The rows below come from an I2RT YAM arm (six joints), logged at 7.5 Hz.
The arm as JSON. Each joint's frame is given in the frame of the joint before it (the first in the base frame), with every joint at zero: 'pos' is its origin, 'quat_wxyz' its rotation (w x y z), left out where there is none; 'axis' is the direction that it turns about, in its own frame. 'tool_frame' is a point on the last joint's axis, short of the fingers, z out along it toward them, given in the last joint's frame.
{
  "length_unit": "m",
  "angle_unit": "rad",
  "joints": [
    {
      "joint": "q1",
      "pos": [
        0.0,
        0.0,
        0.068
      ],
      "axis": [
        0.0,
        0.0,
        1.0
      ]
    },
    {
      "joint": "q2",
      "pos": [
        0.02,
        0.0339,
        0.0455
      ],
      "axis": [
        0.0,
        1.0,
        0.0
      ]
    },
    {
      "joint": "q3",
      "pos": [
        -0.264,
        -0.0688,
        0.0
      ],
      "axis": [
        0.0,
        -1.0,
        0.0
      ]
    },
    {
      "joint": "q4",
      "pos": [
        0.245,
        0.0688,
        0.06
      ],
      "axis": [
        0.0,
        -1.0,
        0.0
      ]
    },
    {
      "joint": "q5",
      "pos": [
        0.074,
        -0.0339,
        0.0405
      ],
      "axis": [
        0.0,
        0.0,
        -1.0
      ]
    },
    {
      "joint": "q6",
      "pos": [
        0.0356,
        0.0,
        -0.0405
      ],
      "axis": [
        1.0,
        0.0,
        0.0
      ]
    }
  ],
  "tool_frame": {
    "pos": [
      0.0,
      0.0,
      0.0
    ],
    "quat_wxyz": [
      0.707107,
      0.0,
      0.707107,
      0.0
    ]
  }
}
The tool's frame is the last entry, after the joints.
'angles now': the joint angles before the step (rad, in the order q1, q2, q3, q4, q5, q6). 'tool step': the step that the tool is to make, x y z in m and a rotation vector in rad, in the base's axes. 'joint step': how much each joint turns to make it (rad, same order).
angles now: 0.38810, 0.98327, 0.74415, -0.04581, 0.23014, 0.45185
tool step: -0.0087, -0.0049, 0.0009, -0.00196, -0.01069, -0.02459
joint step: -0.00198, -0.04562, -0.01863, -0.01799, 0.02335, 0.00065
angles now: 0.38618, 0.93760, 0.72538, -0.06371, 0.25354, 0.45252
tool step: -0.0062, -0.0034, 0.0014, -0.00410, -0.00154, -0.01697
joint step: -0.00118, -0.03140, -0.00607, -0.02546, 0.01639, 0.00009
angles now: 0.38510, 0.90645, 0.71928, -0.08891, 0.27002, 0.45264
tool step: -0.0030, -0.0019, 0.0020, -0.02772, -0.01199, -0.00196
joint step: -0.00165, -0.01660, -0.00158, -0.00614, 0.00840, -0.03013
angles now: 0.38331, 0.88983, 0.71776, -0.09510, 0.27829, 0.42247
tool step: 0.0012, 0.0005, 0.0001, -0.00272, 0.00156, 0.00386
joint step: -0.00053, 0.00616, 0.00321, 0.00135, -0.00372, -0.00315
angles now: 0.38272, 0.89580, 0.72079, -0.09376, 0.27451, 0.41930
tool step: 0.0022, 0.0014, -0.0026, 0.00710, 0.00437, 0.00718
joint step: 0.00091, 0.01128, -0.00500, 0.01315, -0.00824, 0.00648
